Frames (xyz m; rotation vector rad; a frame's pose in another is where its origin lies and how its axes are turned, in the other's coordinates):
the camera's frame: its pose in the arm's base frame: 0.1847 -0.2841 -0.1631 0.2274 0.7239 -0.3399
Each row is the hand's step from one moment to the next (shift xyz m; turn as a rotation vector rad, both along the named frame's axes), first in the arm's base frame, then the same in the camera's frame.
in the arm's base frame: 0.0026 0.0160 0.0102 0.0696 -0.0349 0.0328
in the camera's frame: -0.0087 0.0166 0.0039 0.0341 -0.0029 0.0772
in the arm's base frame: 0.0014 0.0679 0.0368 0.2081 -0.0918 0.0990
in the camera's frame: -0.0393 0.0662 0.0060 0.0986 0.0030 0.2276
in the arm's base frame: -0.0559 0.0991 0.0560 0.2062 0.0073 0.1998
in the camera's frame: -0.0993 0.0749 -0.0247 0.0065 0.1022 0.2683
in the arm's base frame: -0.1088 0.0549 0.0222 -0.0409 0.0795 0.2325
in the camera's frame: -0.1034 0.0112 -0.0673 -0.2045 0.0777 0.1192
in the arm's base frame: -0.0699 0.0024 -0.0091 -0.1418 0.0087 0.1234
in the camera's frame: -0.0432 -0.0251 -0.0498 -0.1848 -0.0352 0.0011
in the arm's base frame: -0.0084 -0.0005 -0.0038 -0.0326 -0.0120 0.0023
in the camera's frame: -0.0032 -0.0040 -0.0077 -0.0216 -0.0232 -0.0143
